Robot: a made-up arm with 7 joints. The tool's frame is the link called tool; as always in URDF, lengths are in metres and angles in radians. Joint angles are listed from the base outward. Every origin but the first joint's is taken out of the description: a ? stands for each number. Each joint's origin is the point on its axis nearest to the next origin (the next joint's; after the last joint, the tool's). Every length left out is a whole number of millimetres.
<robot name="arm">
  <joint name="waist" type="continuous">
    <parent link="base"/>
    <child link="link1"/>
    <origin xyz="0 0 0" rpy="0 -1.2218 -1.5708"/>
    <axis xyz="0 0 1"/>
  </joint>
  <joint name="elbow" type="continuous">
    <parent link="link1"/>
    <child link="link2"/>
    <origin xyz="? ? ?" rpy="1.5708 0 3.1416"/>
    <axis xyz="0 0 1"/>
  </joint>
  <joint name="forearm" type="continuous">
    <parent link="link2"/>
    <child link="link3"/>
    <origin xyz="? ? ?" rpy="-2.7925 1.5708 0"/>
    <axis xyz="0 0 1"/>
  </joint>
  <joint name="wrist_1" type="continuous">
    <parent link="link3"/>
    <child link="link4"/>
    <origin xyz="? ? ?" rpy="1.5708 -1.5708 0"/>
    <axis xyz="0 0 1"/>
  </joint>
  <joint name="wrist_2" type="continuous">
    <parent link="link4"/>
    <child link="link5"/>
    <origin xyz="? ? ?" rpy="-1.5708 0 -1.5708"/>
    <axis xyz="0 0 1"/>
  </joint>
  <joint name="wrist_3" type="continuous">
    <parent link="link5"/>
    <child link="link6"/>
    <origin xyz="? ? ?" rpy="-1.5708 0 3.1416"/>
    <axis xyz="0 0 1"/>
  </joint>
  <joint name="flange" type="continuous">
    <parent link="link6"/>
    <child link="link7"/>
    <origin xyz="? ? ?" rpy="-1.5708 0 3.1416"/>
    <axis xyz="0 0 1"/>
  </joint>
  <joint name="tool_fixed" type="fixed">
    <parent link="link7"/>
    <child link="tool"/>
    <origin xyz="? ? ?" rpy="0 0 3.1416"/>
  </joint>
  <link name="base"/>
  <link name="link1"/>
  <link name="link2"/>
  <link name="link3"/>
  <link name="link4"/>
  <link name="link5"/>
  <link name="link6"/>
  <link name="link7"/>
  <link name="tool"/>
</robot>
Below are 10 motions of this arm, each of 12 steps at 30 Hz.
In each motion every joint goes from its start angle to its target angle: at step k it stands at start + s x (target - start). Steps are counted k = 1, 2, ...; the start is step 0. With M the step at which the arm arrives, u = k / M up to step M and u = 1 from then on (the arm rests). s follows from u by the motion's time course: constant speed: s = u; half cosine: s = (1 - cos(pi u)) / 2; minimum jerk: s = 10 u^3 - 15 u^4 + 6 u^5.
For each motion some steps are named. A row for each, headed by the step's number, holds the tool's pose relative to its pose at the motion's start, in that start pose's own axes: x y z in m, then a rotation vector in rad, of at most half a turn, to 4 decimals.
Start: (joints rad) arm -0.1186 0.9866 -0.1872 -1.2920 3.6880 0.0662 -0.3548
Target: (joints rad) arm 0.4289 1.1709 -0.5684 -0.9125 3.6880 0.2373 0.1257
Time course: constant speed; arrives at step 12
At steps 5, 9, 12:
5: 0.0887 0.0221 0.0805 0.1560 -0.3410 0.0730
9: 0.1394 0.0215 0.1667 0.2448 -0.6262 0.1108
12: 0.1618 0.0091 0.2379 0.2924 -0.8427 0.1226

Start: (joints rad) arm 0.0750 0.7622 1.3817 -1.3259 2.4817 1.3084 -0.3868
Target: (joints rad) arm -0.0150 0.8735 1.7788 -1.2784 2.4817 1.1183 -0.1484
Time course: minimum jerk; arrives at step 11
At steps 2, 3, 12:
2: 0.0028 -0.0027 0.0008 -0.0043 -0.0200 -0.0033
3: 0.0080 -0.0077 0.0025 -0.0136 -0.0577 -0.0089
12: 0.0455 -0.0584 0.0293 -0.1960 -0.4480 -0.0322

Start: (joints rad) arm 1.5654 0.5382 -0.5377 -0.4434 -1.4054 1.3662 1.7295
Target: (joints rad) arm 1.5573 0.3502 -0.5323 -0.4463 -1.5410 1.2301 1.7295
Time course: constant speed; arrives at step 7
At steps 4, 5, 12:
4: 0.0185 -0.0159 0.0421 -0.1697 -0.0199 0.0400
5: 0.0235 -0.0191 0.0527 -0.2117 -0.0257 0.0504
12: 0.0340 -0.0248 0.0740 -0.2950 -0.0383 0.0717

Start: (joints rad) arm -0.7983 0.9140 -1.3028 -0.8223 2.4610 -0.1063 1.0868
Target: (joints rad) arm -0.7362 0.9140 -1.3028 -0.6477 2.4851 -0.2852 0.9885
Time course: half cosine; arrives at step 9
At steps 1, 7, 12:
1: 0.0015 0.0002 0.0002 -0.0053 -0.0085 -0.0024
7: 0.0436 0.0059 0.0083 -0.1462 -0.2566 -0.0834
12: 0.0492 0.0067 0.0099 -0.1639 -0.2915 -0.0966

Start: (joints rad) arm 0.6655 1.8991 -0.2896 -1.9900 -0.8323 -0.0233 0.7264
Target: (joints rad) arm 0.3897 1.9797 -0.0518 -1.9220 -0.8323 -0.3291 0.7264
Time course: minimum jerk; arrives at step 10
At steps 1, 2, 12:
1: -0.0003 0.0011 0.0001 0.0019 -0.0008 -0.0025
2: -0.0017 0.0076 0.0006 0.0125 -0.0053 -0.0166
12: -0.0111 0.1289 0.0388 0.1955 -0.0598 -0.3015

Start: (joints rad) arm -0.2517 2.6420 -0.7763 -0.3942 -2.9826 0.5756 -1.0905
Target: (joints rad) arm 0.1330 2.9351 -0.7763 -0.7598 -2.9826 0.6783 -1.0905
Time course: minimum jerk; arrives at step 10
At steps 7, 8, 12:
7: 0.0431 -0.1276 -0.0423 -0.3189 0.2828 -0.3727
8: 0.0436 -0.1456 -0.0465 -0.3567 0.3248 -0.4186
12: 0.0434 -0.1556 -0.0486 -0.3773 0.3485 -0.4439

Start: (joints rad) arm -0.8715 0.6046 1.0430 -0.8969 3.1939 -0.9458 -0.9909
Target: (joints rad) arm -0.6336 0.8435 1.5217 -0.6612 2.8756 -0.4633 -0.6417
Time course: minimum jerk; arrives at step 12
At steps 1, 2, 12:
1: 0.0008 -0.0006 -0.0001 -0.0031 -0.0014 0.0031
2: 0.0059 -0.0041 -0.0003 -0.0218 -0.0094 0.0212
12: 0.1491 -0.0955 0.0283 -0.6124 -0.1273 0.4596

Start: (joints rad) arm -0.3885 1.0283 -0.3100 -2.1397 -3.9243 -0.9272 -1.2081
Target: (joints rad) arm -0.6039 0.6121 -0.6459 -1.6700 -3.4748 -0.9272 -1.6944
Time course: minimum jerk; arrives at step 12
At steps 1, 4, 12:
1: -0.0007 -0.0001 -0.0001 0.0020 0.0033 -0.0004
4: -0.0282 -0.0048 -0.0031 0.0705 0.1418 -0.0164
12: -0.1320 -0.0587 0.0067 0.1059 0.7174 -0.1241

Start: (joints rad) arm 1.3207 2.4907 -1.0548 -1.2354 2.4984 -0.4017 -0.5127
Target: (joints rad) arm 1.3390 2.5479 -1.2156 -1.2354 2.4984 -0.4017 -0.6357
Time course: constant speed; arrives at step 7
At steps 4, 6, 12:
4: -0.0073 0.0155 0.0075 0.0342 0.0581 -0.1520
6: -0.0103 0.0236 0.0118 0.0507 0.0882 -0.2274
12: -0.0117 0.0278 0.0141 0.0588 0.1036 -0.2649

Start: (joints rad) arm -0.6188 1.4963 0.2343 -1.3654 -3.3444 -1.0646 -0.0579
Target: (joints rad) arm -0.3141 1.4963 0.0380 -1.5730 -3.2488 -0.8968 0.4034
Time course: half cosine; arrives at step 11
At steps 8, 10, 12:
8: 0.0201 0.0798 0.0373 0.2481 0.2342 0.0743
10: 0.0274 0.0936 0.0455 0.3152 0.2590 0.0918
12: 0.0285 0.0954 0.0466 0.3245 0.2618 0.0942

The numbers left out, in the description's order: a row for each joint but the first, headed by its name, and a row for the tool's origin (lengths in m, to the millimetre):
elbow: 0 0 0
forearm: 0.233 -0.085 0
wrist_1: -0.028 0 0
wrist_2: -0.212 -0.026 0
wrist_3: 0 0 0
flange: 0 0 0
tool: 0 0 0

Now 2 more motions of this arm.
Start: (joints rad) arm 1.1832 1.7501 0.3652 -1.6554 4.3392 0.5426 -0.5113
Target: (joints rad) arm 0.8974 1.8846 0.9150 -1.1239 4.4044 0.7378 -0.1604
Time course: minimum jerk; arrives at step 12
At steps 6, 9, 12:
6: -0.0383 -0.1107 -0.0280 -0.4332 0.2594 -0.0194
9: -0.0801 -0.1897 -0.0147 -0.7633 0.5244 0.0091
12: -0.0908 -0.2076 -0.0065 -0.8460 0.6013 0.0217

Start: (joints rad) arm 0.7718 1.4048 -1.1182 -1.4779 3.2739 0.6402 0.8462
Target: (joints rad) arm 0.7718 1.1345 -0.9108 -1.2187 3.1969 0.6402 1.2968
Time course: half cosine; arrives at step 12
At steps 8, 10, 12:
8: 0.0070 -0.0167 -0.0382 -0.0840 0.1257 0.3153
10: 0.0093 -0.0193 -0.0469 -0.1016 0.1597 0.4011
12: 0.0102 -0.0201 -0.0501 -0.1077 0.1724 0.4334

